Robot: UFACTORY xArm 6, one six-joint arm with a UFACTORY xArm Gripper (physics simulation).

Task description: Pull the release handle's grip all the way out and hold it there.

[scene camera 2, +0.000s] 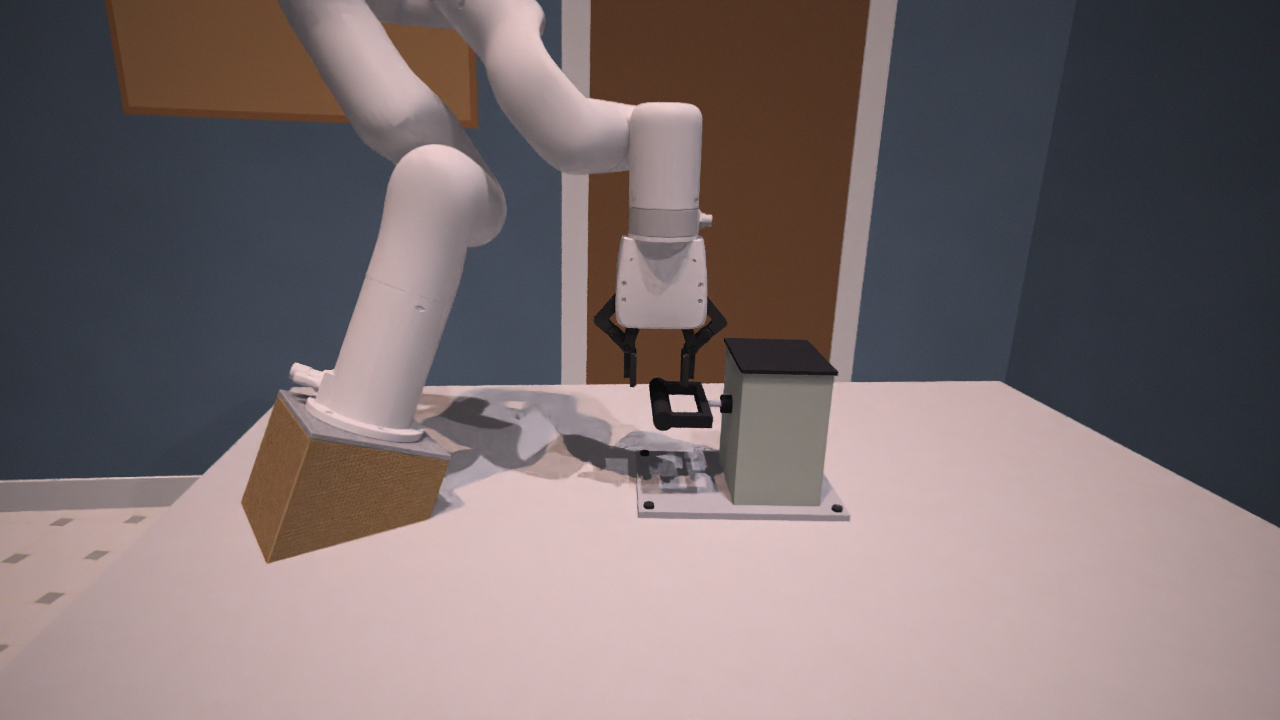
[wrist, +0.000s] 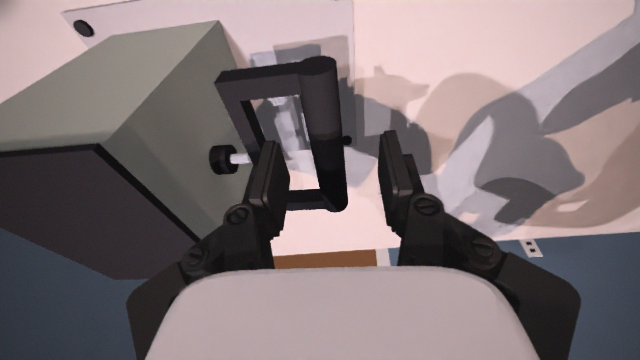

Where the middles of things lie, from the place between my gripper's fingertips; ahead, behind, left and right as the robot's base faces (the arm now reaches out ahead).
Scene:
The base plate (scene camera 2: 670,485) is 10 cm ahead of my hand, 2 cm to the left of it and 13 cm below it.

